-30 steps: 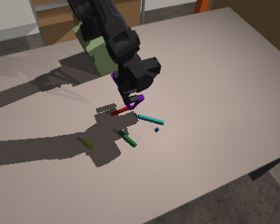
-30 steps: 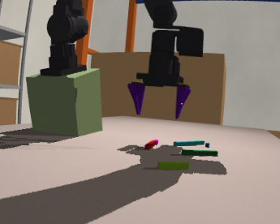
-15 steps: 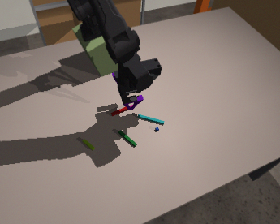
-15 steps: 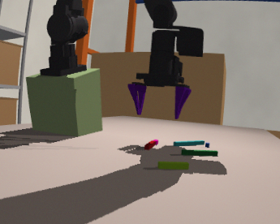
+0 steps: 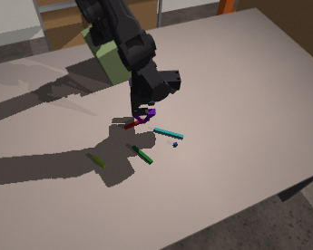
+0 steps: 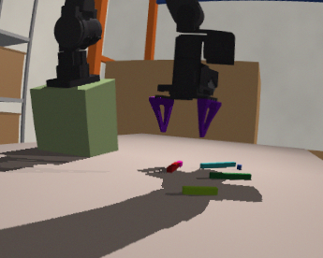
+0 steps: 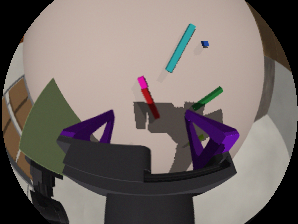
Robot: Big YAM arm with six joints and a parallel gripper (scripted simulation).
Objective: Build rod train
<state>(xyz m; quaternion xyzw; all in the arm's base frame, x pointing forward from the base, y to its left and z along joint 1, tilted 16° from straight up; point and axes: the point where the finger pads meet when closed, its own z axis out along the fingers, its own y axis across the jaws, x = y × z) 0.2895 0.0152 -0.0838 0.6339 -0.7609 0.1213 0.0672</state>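
Now: the red rod 7 cm below my hand and 2 cm to the right of it. Also, from my hand: magenta rod (7 cm below, 2 cm to the left, 1 cm behind); turquoise rod (8 cm to the left, 7 cm below, 7 cm ahead); green rod (12 cm ahead, 7 cm below, 3 cm to the right).
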